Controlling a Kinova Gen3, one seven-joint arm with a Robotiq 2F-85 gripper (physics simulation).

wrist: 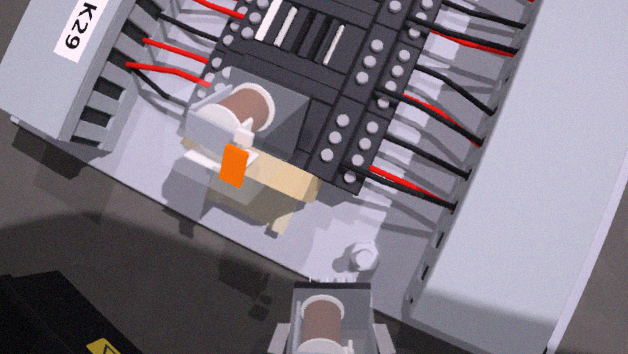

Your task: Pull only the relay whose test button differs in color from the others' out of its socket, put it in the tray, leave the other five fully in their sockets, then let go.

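Frame: origin at the arm's base, x down, y back, z left, level; centimetres.
Seen in the pictures: gripper, fingertip midpoint: [331,347].
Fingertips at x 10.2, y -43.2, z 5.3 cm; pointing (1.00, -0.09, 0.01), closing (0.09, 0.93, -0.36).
A point is followed by its place in that frame.
My gripper [331,342] {z 5.3, x 10.2, y -43.2 cm} is shut on a clear-cased relay [321,320] {z 3.7, x 7.4, y -43.9 cm} with a brown coil, at the bottom edge of the wrist view. The relay's dark base and thin pins point toward the panel, apart from the sockets; its test button is not visible. Another clear relay [285,117] {z -1.7, x 4.5, y -46.7 cm} with an orange button [234,165] {z -0.1, x 3.7, y -47.2 cm} sits at the near end of the black socket row. Beyond it, a black socket [305,70] {z -3.9, x 7.5, y -47.4 cm} shows pale and dark slots and no relay. A black tray-like box [55,310] {z 8.3, x 8.4, y -54.1 cm} with a yellow warning label [102,346] {z 9.0, x 9.0, y -51.8 cm} is partly visible at the lower left.
A grey wire duct [35,65] {z -0.8, x 6.4, y -57.3 cm} labelled K29 [75,32] {z -2.5, x 6.4, y -56.0 cm} runs along the left, and a wide grey duct [525,165] {z -3.1, x 6.4, y -39.8 cm} along the right. Red and black wires join both to the sockets. A bolt [364,256] {z 1.4, x 8.8, y -43.4 cm} stands near the panel's front edge. A beige holder [280,175] {z -0.3, x 6.7, y -46.7 cm} adjoins the seated relay.
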